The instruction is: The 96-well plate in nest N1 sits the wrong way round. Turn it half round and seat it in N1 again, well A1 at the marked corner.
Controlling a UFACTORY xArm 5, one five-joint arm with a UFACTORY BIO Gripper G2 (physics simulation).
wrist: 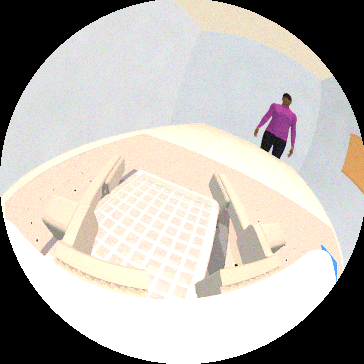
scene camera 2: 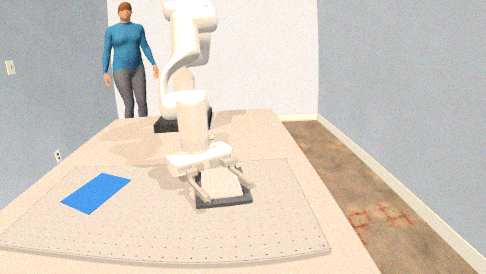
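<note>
The white 96-well plate (scene camera 2: 221,183) (wrist: 160,225) lies level in or just over the dark nest N1 (scene camera 2: 225,203) (wrist: 218,252); I cannot tell whether it is fully down. In the wrist view its grid of wells faces up, and dark parts of the nest show along its sides. The well A1 and the marked corner cannot be made out. My gripper (scene camera 2: 228,192) (wrist: 168,176) is shut on the plate, one finger along each of two opposite sides. The lower ends of the fingers' contact are partly hidden.
A blue sheet (scene camera 2: 95,194) (wrist: 329,260) lies on the perforated board (scene camera 2: 150,235), left of the nest in the scene view. The arm's black base (scene camera 2: 165,126) stands behind. A person in teal (scene camera 2: 127,47) stands behind the table; one in magenta (wrist: 280,122) shows in the wrist view.
</note>
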